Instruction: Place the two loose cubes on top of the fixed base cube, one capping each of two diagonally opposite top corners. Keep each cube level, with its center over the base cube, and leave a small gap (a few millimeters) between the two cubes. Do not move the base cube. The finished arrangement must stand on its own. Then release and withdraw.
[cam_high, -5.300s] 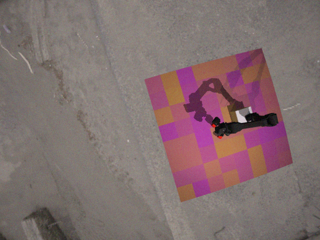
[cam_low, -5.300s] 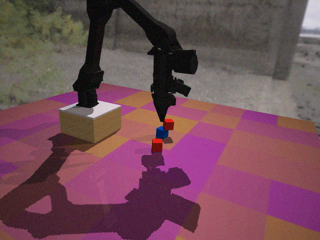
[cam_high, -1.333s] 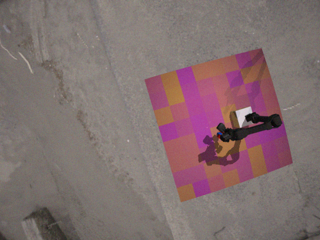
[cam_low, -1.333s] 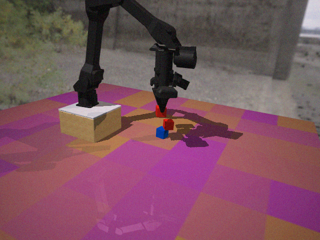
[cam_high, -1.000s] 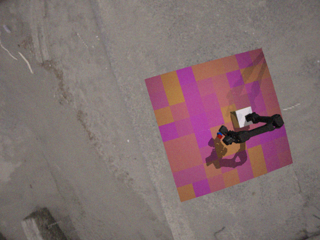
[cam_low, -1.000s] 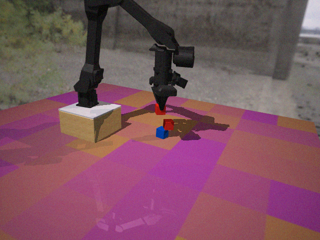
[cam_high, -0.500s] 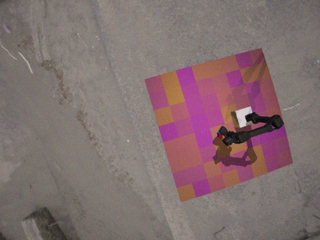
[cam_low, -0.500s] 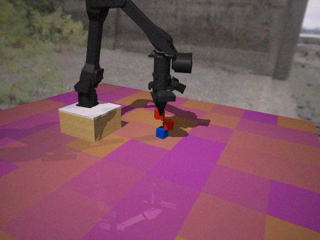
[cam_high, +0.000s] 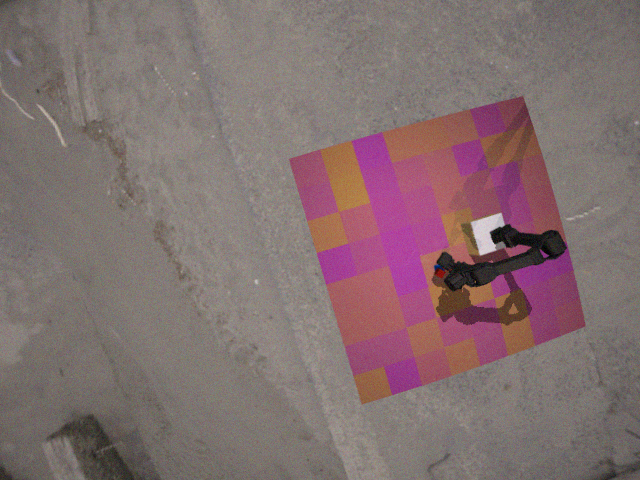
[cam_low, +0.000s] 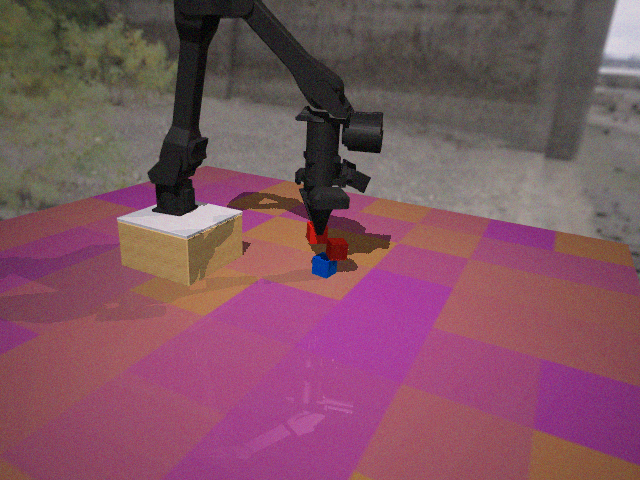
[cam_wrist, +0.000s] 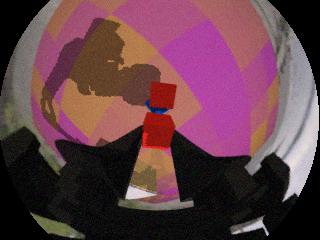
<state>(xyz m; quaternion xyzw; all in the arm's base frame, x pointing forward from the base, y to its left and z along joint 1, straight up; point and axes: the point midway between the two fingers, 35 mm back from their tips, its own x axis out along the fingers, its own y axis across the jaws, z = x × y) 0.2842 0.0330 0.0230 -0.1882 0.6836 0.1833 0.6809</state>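
Now: the blue cube 2 cm ahead of my gripper tip, 1 cm to the left of it and 7 cm below it.
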